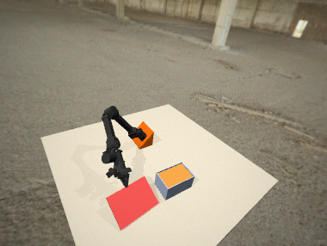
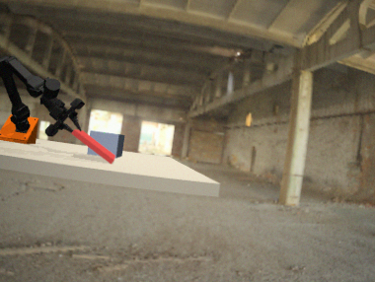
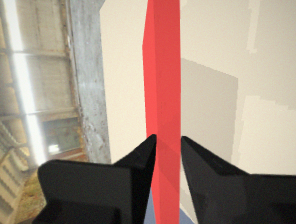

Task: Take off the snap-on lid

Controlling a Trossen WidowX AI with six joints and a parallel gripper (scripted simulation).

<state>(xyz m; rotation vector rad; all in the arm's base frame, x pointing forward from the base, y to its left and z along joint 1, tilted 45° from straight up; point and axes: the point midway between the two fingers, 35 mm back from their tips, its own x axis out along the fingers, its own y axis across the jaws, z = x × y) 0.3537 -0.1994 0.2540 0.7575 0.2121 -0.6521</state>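
The red lid is 70 mm ahead of my gripper tip, 10 mm to the left of it and 40 mm below it. Also, from my gripper tip: storage box: 80 mm ahead, 290 mm to the left, 40 mm below.
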